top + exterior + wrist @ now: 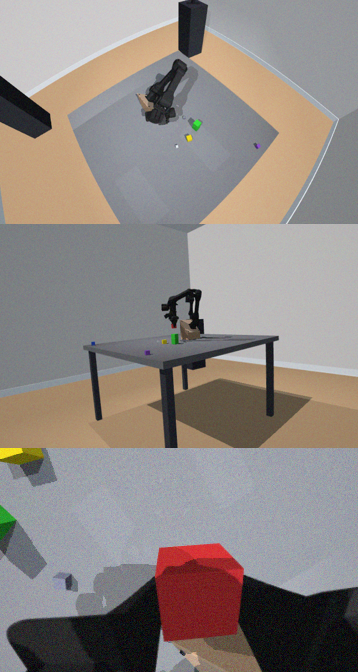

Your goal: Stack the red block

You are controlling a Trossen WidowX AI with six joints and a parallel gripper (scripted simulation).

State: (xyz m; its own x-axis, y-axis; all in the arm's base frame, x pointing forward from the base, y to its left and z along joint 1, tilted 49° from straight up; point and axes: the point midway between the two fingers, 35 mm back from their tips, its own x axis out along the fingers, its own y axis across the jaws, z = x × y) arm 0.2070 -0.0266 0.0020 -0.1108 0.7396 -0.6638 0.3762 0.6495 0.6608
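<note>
The yellow block is 18 cm ahead of my gripper tip, 11 cm to the left of it and 11 cm below it. Round my gripper tip: purple block: 53 cm ahead, 50 cm to the left, 11 cm below; then small white block: 18 cm ahead, 1 cm to the left, 12 cm below; then red block: 1 cm above.
</note>
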